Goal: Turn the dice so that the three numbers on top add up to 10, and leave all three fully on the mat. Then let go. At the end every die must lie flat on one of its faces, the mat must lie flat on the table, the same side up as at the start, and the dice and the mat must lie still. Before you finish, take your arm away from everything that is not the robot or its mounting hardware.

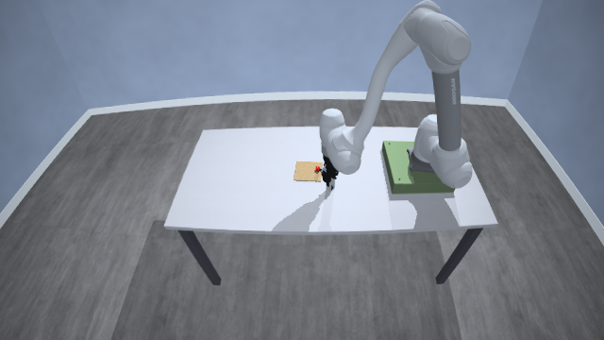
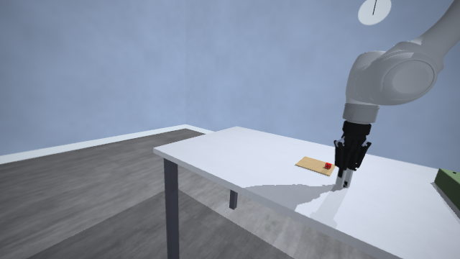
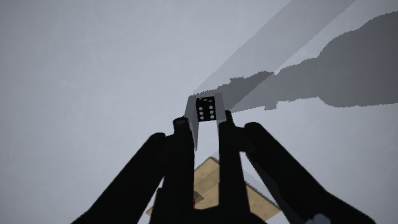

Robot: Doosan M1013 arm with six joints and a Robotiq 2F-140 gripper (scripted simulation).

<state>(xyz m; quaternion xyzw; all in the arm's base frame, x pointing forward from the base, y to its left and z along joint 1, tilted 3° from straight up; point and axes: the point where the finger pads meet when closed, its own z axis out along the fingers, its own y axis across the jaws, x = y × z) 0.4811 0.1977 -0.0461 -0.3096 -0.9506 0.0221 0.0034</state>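
My gripper is now 20 mm above the black die. The rest, counted from my hand: blue die (50 mm ahead, 270 mm to the right, 20 mm below); tan mat (130 mm ahead, 110 mm to the right, 30 mm below); red die (80 mm ahead, 110 mm to the right, 20 mm below).
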